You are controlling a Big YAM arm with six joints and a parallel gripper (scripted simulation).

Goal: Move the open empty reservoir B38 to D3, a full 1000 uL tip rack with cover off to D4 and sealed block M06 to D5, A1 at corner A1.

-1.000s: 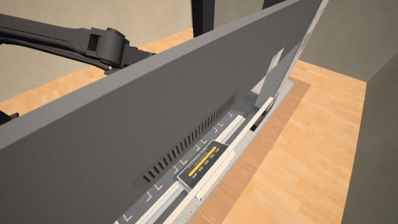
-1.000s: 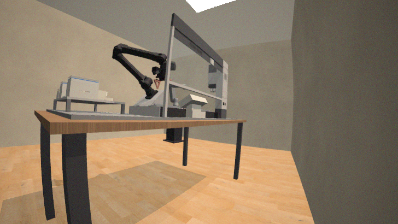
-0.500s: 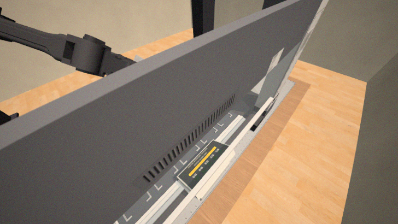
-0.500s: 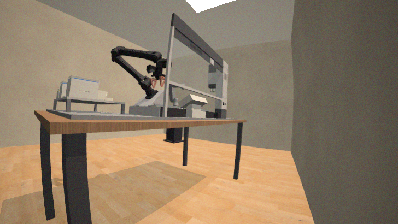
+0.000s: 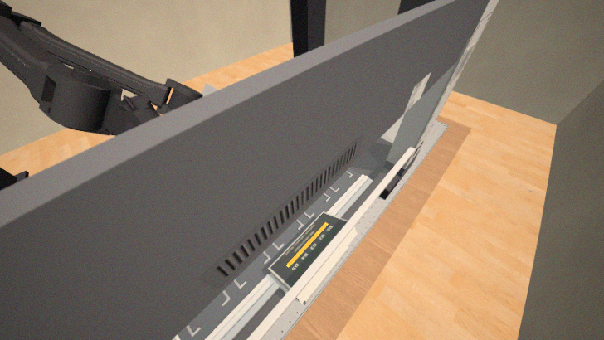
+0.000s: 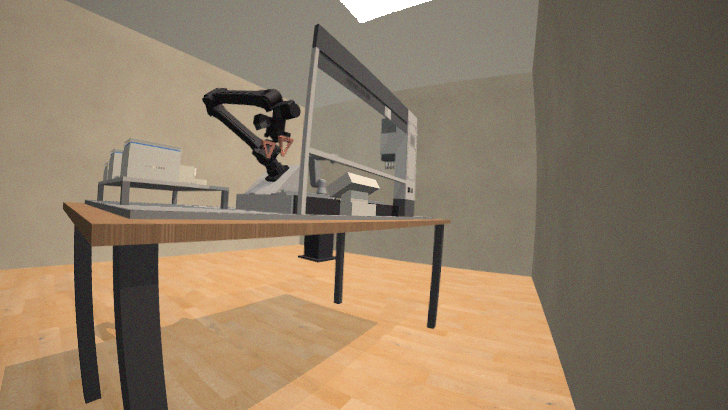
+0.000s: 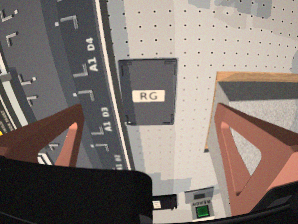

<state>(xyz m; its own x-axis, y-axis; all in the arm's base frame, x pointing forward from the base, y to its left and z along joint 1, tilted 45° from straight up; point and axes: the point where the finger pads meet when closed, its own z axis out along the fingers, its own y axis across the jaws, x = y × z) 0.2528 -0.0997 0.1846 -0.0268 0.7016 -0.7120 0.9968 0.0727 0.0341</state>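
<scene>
Right now my hand is 3 cm past the cream one-well reservoir, 34 cm to the left of it and 15 cm above it. The rest, counted from my hand: shelf label: 9 cm behind, 24 cm to the right, 22 cm below; regrip nest rg: 12 cm to the left, 22 cm below; rg label: 12 cm to the left, 22 cm below.
</scene>
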